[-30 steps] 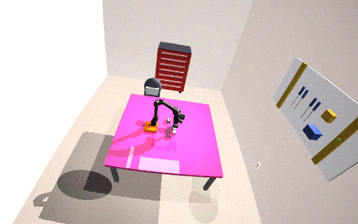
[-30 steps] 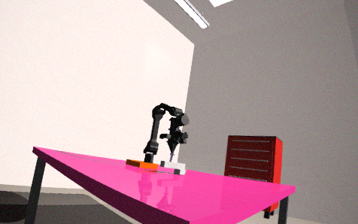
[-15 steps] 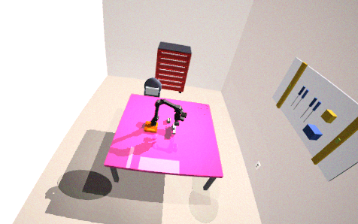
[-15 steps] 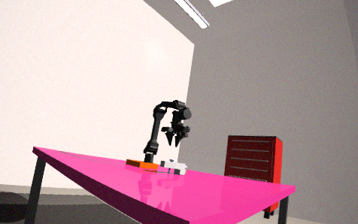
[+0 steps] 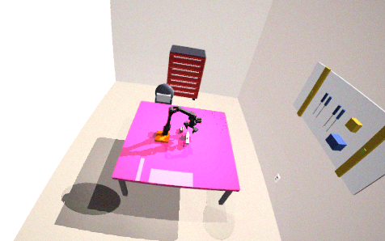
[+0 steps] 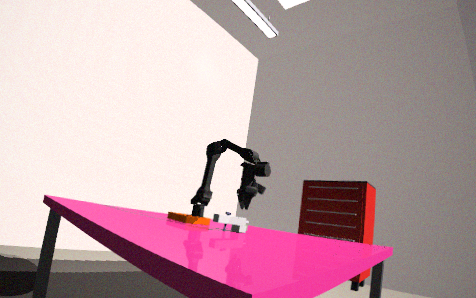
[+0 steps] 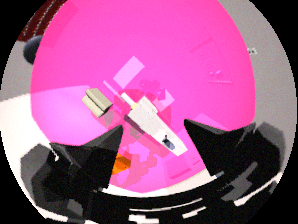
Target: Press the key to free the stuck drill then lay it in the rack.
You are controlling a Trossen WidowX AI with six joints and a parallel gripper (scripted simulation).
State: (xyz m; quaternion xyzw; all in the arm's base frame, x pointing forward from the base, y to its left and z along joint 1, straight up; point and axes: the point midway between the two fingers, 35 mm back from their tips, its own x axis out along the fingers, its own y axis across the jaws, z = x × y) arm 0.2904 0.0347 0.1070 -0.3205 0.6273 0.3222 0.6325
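Now: the grey drill 60 mm below my gripper tip and 20 mm behind it. The rest, counted from my gripper tip: blue piece: 80 mm to the right, 60 mm below, 10 mm behind.
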